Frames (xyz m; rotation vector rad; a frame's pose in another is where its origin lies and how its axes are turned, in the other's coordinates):
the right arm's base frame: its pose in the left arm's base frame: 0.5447 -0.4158 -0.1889 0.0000 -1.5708 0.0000
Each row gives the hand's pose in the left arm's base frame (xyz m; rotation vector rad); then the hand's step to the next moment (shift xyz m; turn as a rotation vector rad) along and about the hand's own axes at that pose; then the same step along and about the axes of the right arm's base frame.
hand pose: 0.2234 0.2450 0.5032 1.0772 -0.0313 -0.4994
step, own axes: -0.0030 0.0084 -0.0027 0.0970 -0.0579 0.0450
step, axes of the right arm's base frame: 0.0065 0.0066 -0.0012 -0.0481 -0.0985 -0.0527
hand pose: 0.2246 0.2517 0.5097 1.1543 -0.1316 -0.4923
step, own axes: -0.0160 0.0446 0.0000 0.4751 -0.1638 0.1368
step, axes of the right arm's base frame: 0.0425 0.0209 0.0006 -0.1621 -0.3745 -0.3236
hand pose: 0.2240 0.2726 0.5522 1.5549 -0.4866 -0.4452
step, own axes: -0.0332 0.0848 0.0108 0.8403 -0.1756 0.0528
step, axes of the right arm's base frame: 0.0838 0.0074 0.0365 -0.1651 -0.5085 -0.6737
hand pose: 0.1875 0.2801 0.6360 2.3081 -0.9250 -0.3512
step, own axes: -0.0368 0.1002 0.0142 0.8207 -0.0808 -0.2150
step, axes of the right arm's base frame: 0.0532 -0.0372 0.0859 0.1023 -0.4280 -0.7298
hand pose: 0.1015 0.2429 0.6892 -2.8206 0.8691 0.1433
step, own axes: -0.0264 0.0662 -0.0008 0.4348 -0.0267 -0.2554
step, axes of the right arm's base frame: -0.0052 -0.0394 0.0592 0.1901 -0.2689 -0.3828
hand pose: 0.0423 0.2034 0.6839 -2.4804 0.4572 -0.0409
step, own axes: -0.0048 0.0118 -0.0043 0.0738 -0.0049 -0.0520
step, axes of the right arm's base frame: -0.0029 -0.0097 0.0088 0.0395 -0.0503 -0.0639
